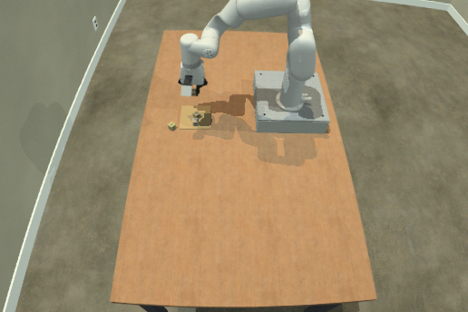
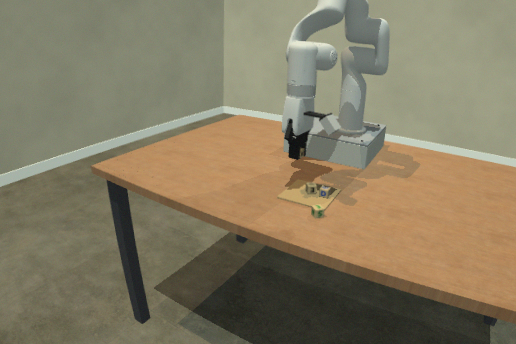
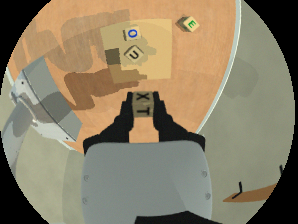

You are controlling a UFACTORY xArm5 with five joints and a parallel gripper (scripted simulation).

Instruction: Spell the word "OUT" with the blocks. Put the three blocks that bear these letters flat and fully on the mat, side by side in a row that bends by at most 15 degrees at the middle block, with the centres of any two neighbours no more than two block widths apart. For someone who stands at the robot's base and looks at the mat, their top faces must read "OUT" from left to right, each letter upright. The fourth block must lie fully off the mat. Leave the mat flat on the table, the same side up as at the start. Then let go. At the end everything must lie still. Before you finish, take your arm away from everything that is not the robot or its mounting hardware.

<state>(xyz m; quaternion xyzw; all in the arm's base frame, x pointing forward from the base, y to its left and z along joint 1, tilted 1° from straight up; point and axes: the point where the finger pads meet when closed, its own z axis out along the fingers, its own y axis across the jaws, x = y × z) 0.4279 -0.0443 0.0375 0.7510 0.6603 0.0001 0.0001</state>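
My hand is 1 cm past the U block, 5 cm to the right of it and 11 cm above it. From my hand the other things lie so: tan mat 5 cm to the left, 12 cm below.
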